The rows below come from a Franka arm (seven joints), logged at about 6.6 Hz.
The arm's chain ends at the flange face. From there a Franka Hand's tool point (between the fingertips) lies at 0.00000 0.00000 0.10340 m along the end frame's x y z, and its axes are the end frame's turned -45 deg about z.
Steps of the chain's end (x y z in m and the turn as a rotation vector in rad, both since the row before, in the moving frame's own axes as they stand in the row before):
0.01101 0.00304 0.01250 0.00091 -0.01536 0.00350
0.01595 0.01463 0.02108 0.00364 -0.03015 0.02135
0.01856 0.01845 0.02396 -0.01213 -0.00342 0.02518
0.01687 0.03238 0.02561 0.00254 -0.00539 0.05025
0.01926 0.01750 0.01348 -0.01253 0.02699 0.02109
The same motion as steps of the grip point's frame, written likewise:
0.00458 0.00874 0.01249 0.01150 -0.01022 0.00350
-0.00098 0.01913 0.02103 0.02389 -0.01875 0.02135
-0.00107 0.02679 0.02395 -0.00616 -0.01100 0.02518
-0.01116 0.03424 0.02561 0.00561 -0.00202 0.05025
0.00227 0.02889 0.01343 -0.02794 0.01022 0.02109

